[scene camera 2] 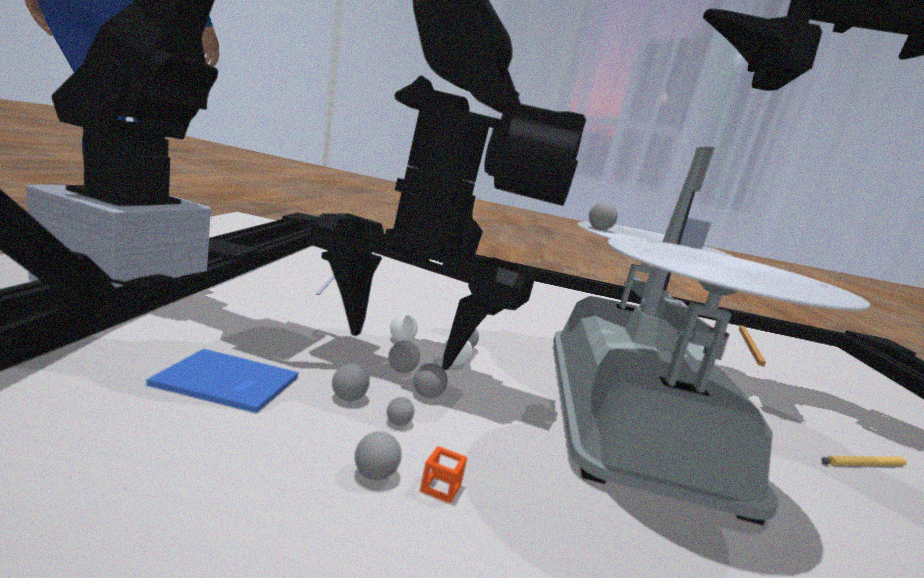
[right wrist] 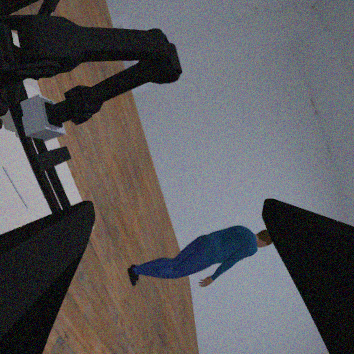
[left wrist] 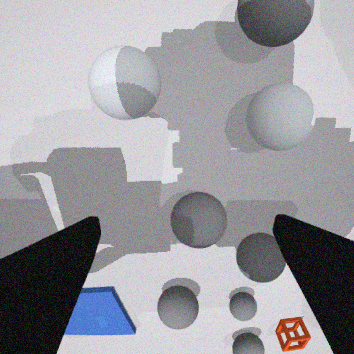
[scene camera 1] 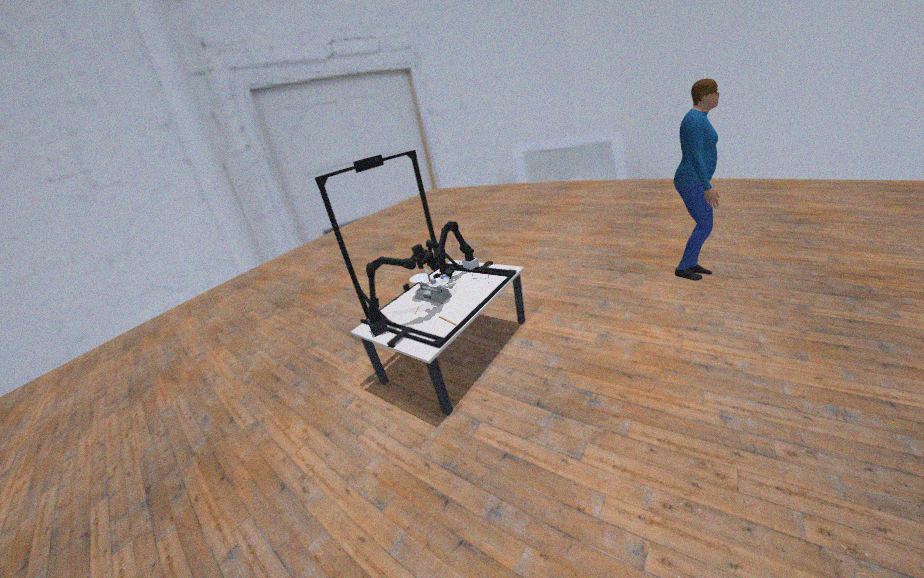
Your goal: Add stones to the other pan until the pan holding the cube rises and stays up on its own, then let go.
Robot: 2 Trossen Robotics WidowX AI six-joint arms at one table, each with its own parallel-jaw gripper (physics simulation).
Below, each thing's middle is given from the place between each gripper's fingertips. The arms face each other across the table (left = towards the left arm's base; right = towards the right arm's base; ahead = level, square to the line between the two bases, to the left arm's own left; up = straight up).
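My left gripper: 21 cm to the left of the grey balance scale point(scene camera 2: 645, 406), 6 cm short of it, 10 cm below it. Counted from my left hand: orange wireframe cube point(scene camera 2: 454, 477), 8 cm to the right, 14 cm behind, 1 cm below; grey-blue cube point(scene camera 2: 695, 232), 12 cm ahead, 23 cm to the right, 14 cm above; blue flat pad point(scene camera 2: 240, 383), 9 cm behind, 10 cm to the left, 1 cm below.
From my right hand: grey-blue cube, 25 cm below, 10 cm behind, 4 cm to the right; pencil point(scene camera 2: 832, 460), well below, a good way behind, a good way to the right; orange wireframe cube, 39 cm below, 36 cm behind, 11 cm to the left; grey balance scale, 29 cm below, 16 cm behind, 2 cm to the right.
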